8 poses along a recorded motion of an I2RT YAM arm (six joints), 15 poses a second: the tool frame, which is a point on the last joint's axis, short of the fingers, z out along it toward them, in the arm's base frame.
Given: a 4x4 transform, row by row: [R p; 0 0 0 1], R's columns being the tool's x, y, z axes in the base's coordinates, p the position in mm. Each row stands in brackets.
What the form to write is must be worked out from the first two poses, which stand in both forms.
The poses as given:
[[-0.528 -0.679 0.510 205.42], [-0.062 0.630 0.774 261.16], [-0.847 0.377 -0.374 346.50], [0 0 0 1]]
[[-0.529 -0.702 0.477 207.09], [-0.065 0.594 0.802 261.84], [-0.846 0.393 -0.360 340.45], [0 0 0 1]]
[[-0.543 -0.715 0.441 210.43], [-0.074 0.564 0.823 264.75], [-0.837 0.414 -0.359 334.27], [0 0 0 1]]
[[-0.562 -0.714 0.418 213.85], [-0.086 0.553 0.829 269.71], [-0.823 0.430 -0.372 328.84], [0 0 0 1]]
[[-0.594 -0.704 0.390 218.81], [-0.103 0.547 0.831 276.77], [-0.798 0.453 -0.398 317.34], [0 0 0 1]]
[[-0.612 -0.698 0.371 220.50], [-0.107 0.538 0.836 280.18], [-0.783 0.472 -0.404 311.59], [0 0 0 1]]
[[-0.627 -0.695 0.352 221.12], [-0.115 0.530 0.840 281.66], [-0.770 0.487 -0.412 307.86], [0 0 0 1]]
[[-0.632 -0.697 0.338 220.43], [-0.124 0.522 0.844 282.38], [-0.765 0.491 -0.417 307.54], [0 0 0 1]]
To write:
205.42 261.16 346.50 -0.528 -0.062 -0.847 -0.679 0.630 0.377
207.09 261.84 340.45 -0.529 -0.065 -0.846 -0.702 0.594 0.393
210.43 264.75 334.27 -0.543 -0.074 -0.837 -0.715 0.564 0.414
213.85 269.71 328.84 -0.562 -0.086 -0.823 -0.714 0.553 0.430
218.81 276.77 317.34 -0.594 -0.103 -0.798 -0.704 0.547 0.453
220.50 280.18 311.59 -0.612 -0.107 -0.783 -0.698 0.538 0.472
221.12 281.66 307.86 -0.627 -0.115 -0.770 -0.695 0.530 0.487
220.43 282.38 307.54 -0.632 -0.124 -0.765 -0.697 0.522 0.491

